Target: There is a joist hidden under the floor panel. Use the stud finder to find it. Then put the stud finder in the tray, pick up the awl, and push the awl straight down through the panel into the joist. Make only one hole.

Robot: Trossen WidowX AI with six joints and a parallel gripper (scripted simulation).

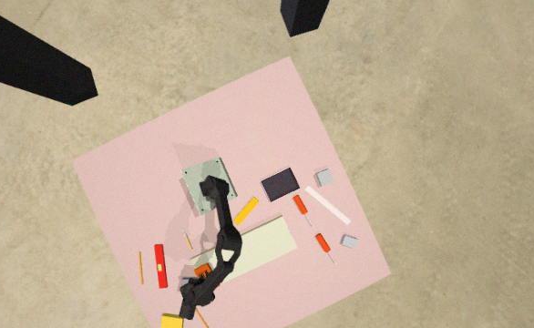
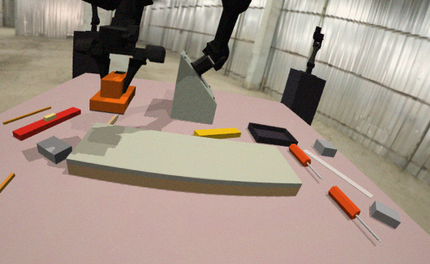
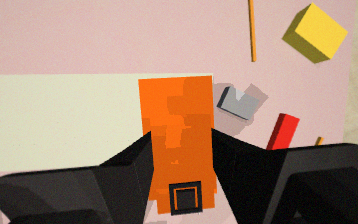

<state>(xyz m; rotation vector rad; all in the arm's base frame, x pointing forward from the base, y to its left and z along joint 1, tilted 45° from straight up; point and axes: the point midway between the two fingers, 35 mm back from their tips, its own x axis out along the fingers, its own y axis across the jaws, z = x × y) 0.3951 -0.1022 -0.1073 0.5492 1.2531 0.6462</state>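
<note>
My gripper tip is 29 cm past the dark tray, 47 cm to the right of it and 15 cm above it. From my gripper tip the other things lie so: orange stud finder 2 cm behind, 2 cm above; red level 9 cm behind, 26 cm to the right, 15 cm below; awl 20 cm behind, 8 cm to the right, 15 cm below.
</note>
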